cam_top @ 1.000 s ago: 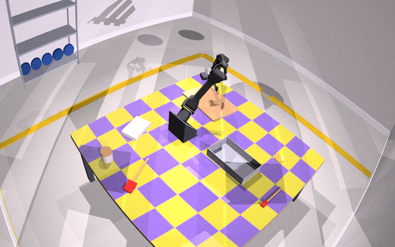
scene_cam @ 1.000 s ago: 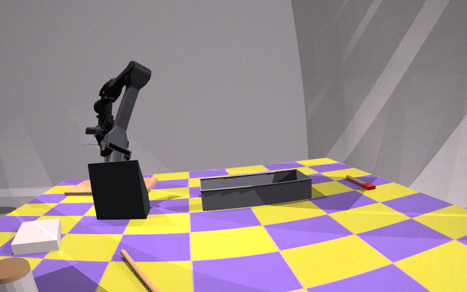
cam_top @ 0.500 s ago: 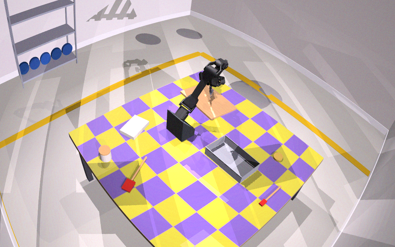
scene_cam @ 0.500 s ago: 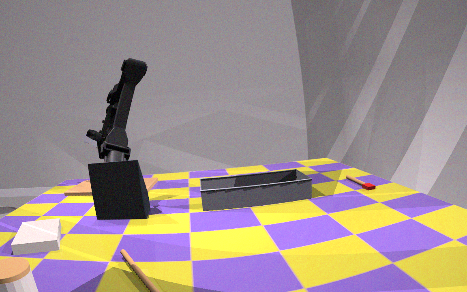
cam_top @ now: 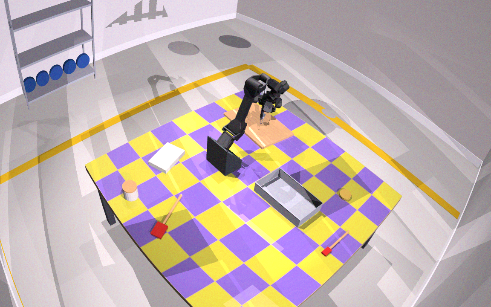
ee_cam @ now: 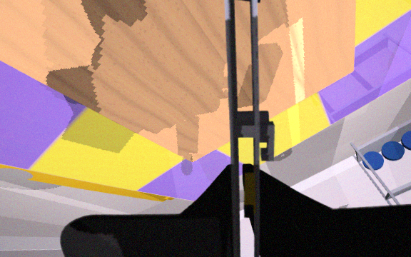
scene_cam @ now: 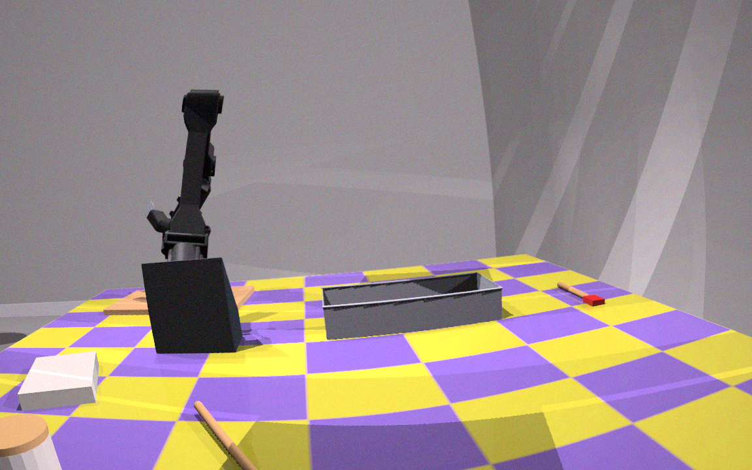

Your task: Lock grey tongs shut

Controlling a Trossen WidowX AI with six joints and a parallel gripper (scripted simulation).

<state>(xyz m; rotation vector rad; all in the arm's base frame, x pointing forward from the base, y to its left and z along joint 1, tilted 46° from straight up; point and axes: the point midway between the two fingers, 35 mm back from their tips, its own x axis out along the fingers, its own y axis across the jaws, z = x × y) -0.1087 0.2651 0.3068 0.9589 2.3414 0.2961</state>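
Right now the wooden board is 30 mm ahead of my gripper tip, 20 mm to the right of it and 110 mm below it. Also, from my gripper tip: white block (70 mm behind, 610 mm to the right, 110 mm below); capped jar (20 mm ahead, 920 mm to the right, 90 mm below); roasting tin (520 mm ahead, 350 mm to the right, 90 mm below).
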